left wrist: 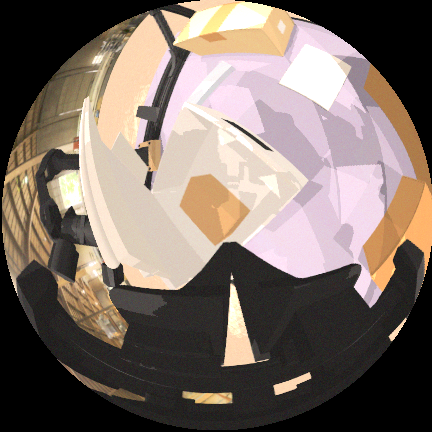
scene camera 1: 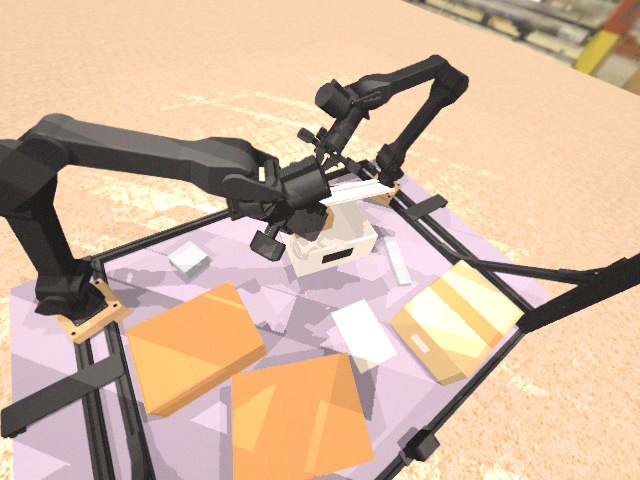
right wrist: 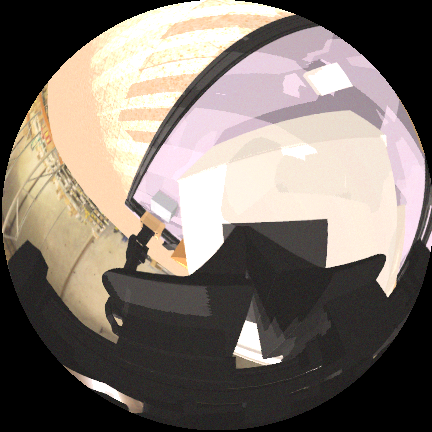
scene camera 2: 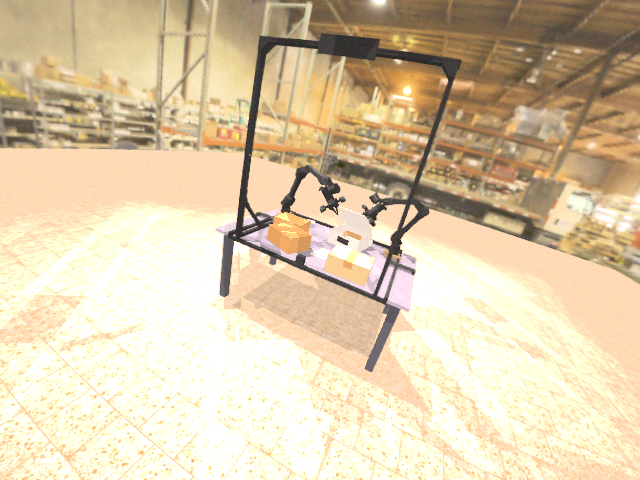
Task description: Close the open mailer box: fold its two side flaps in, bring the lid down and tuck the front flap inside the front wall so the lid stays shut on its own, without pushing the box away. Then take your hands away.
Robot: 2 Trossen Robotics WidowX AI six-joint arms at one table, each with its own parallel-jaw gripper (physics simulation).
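Places are measured from the left arm's base along level axes (x left, y ahead, z down), in millimetres.
Where they show: left gripper, fingertip midpoint: (left wrist: 228, 247) (scene camera 2: 337, 214); right gripper, fingertip midpoint: (right wrist: 241, 232); left arm's base, origin of the base link: (scene camera 1: 86, 306) (right wrist: 148, 229); right arm's base, origin of the base link: (left wrist: 143, 155) (scene camera 2: 393, 252).
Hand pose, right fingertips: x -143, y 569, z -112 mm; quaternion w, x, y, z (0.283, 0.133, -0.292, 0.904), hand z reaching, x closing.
Things, the pixels of their top centre, and the offset from my right fingertips. Level surfaces: height alone.
- white mailer box, middle of its top: (left wrist: 196, 188) (scene camera 1: 324, 215) (scene camera 2: 351, 232) dx -79, dy -34, dz +60 mm
- lilac table, its level: dz +158 mm
- orange item, middle of its top: (left wrist: 202, 211) (scene camera 2: 352, 234) dx -22, dy -20, dz +95 mm
- taped cardboard box, middle of its top: (scene camera 1: 464, 309) (scene camera 2: 352, 256) dx -491, dy -31, dz +57 mm
- flat white packet, middle of its top: (left wrist: 317, 70) (scene camera 1: 363, 332) (scene camera 2: 323, 253) dx -343, dy -191, dz +154 mm
- white strip, middle of its top: (left wrist: 204, 85) (scene camera 1: 397, 258) dx -299, dy +52, dz +140 mm
- small white block, middle of its top: (scene camera 1: 187, 256) (right wrist: 159, 210) dx +113, dy -349, dz +122 mm
The white mailer box (scene camera 1: 339, 238) (scene camera 2: 350, 236) (left wrist: 241, 173) sits at the back of the lilac table (scene camera 1: 294, 305), its slotted front wall facing the camera. Its lid (scene camera 1: 356, 190) (left wrist: 102, 189) (right wrist: 322, 181) stands raised over the back wall, and an orange item (left wrist: 211, 207) shows inside. My left gripper (scene camera 1: 312, 228) (scene camera 2: 332, 204) (left wrist: 228, 247) is shut and empty, low over the box's left side. My right gripper (scene camera 1: 325, 162) (scene camera 2: 370, 215) (right wrist: 241, 232) is shut and empty, just behind the lid's outer face. I cannot tell how the side flaps stand.
Two orange boxes (scene camera 1: 191, 345) (scene camera 1: 294, 419) lie at the front. A taped cardboard box (scene camera 1: 456, 319) lies at the right, a flat white packet (scene camera 1: 363, 335) in the middle, a white strip (scene camera 1: 397, 261) right of the mailer and a small white block (scene camera 1: 189, 258) at the left.
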